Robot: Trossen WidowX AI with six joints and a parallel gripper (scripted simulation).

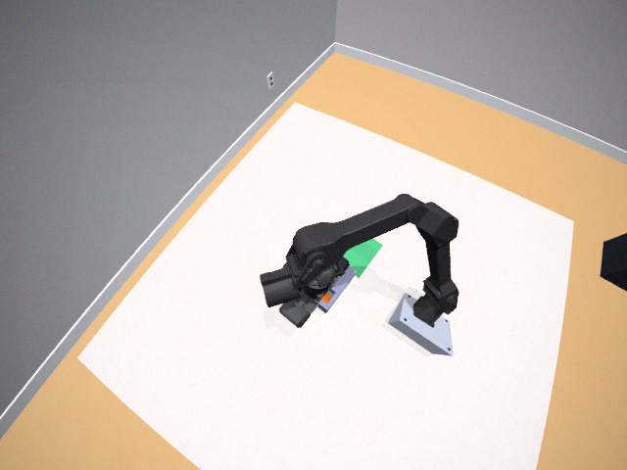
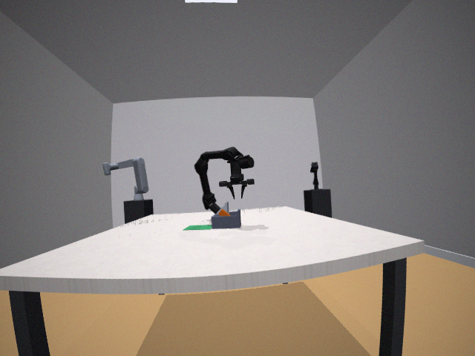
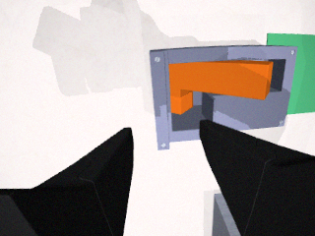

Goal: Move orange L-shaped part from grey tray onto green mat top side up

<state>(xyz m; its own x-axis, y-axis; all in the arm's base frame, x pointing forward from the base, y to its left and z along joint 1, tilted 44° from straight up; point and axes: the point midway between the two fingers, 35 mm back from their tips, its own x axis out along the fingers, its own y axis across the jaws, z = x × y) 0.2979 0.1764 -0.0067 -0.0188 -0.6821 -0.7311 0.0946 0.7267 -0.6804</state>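
Now: gripper tip 11 cm above the orange L-shaped part, 4 cm to the left of it and 1 cm past it. From my gripper tip the other things lie so: green mat (22 cm to the right, 16 cm below, 3 cm behind).
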